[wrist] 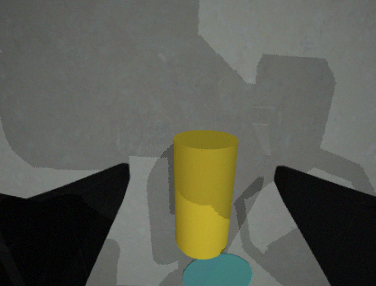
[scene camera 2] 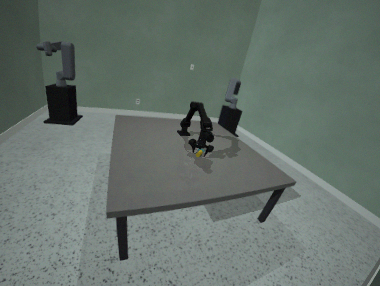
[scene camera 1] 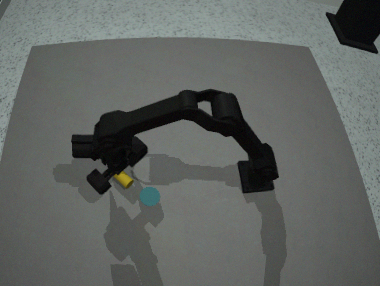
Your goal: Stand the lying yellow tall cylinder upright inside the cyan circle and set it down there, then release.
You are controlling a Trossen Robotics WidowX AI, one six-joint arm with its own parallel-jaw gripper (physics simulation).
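Where they show: gripper, fingertip midpoint: point(wrist: 203, 172) point(scene camera 2: 198, 154) point(scene camera 1: 120, 176); arm's base, link origin: point(scene camera 2: 184, 132) point(scene camera 1: 258, 176).
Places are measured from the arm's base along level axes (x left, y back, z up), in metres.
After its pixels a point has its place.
The yellow cylinder point(scene camera 1: 125, 180) @(x 0.042, y -0.401, z 0.016 m) point(scene camera 2: 199, 154) @(x 0.016, y -0.444, z 0.009 m) point(wrist: 204, 195) @(x 0.021, y -0.422, z 0.017 m) lies on its side on the table. In the wrist view one end points toward the cyan circle and lies close to its edge; the other end points away. The cyan circle point(scene camera 1: 150, 196) @(x 0.075, y -0.326, z -0.014 m) point(wrist: 218, 273) @(x 0.070, y -0.334, z -0.014 m) is flat on the table, and its lower part is cut off in the wrist view. My gripper point(scene camera 1: 119, 167) @(x 0.020, y -0.421, z -0.008 m) point(scene camera 2: 201, 150) @(x 0.020, y -0.421, z -0.008 m) point(wrist: 203, 172) @(x 0.020, y -0.421, z -0.008 m) is open and low over the cylinder. In the wrist view one finger is on each side of the cylinder, with a gap on both sides. In scene camera 1 the gripper hides the cylinder's far end.
The grey table point(scene camera 1: 200, 250) @(x 0.230, y -0.180, z -0.015 m) point(scene camera 2: 150, 175) @(x -0.351, y -0.669, z -0.015 m) carries the arm's base point(scene camera 1: 256, 183) @(x 0.027, y -0.010, z 0.008 m) point(scene camera 2: 183, 133) @(x -0.016, y -0.038, z 0.001 m), right of the circle in scene camera 1. Arm shadows fall around the cylinder and circle. Two other robot arms stand on black pedestals point(scene camera 2: 62, 104) point(scene camera 2: 230, 119) off the table.
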